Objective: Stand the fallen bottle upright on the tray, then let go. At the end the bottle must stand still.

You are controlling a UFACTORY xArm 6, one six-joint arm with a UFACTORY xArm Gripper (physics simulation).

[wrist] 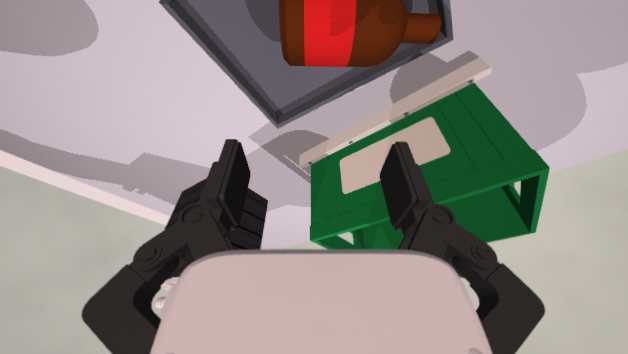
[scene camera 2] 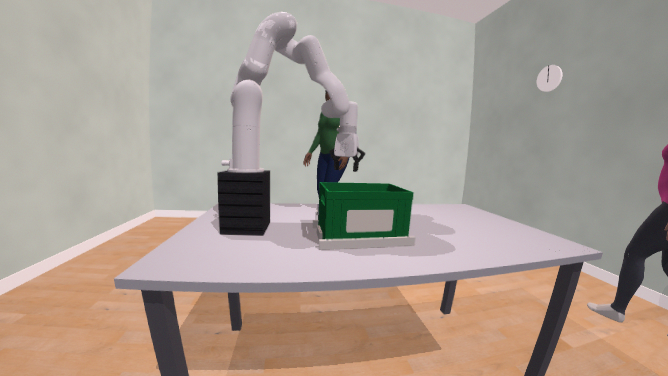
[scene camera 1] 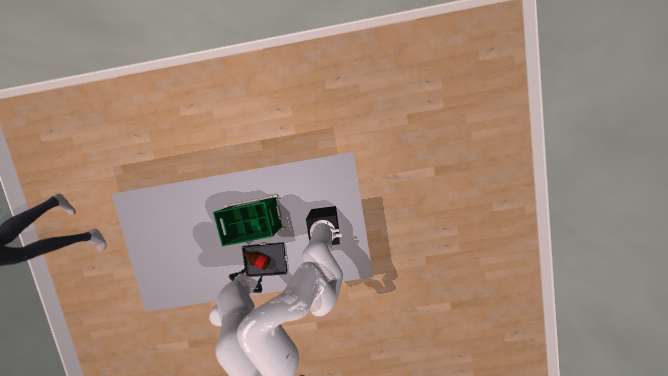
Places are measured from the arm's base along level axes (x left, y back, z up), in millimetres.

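Pixels of known places: gripper, fingertip midpoint: (wrist: 316,157) (scene camera 2: 345,170) (scene camera 1: 252,274); arm's base at its link origin: (scene camera 2: 245,171) (scene camera 1: 322,231).
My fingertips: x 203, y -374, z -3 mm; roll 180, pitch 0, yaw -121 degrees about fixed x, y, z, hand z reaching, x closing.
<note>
For each thing: its top centre in the pictures, then the offset to it from my fingertips. Level surfaces: height alone.
- brown bottle with a red label, top centre: (wrist: 365,41) (scene camera 1: 253,261) dz -126, dx -8, dy -49 mm
- dark grey tray at its top centre: (wrist: 315,20) (scene camera 1: 264,260) dz -180, dx +16, dy -10 mm
- green crate with compartments, top centre: (wrist: 423,237) (scene camera 2: 363,186) (scene camera 1: 243,224) dz -30, dx -256, dy -36 mm
- table at its surface level: dz -205 mm
The brown bottle with a red label (scene camera 1: 260,261) (wrist: 330,32) lies on its side in the dark grey tray (scene camera 1: 286,261) (wrist: 265,75). Its neck points to the tray's left edge in scene camera 1, and in the wrist view it lies near a tray corner. The top of the bottle's body is cut off by the wrist frame. My gripper (scene camera 1: 246,282) (scene camera 2: 346,164) (wrist: 316,157) is open and empty. It hangs above table height, beside the tray's lower left side in scene camera 1. In scene camera 2 the bottle and tray do not show; the green crate stands in front.
The green crate with compartments (scene camera 1: 250,237) (scene camera 2: 334,220) (wrist: 480,135) stands close beside the tray, with a pale strip along its base. My black base block (scene camera 1: 320,214) (scene camera 2: 244,202) (wrist: 254,220) stands on the table (scene camera 1: 165,240) (scene camera 2: 225,265). A person in green (scene camera 2: 327,132) stands beyond the table.
</note>
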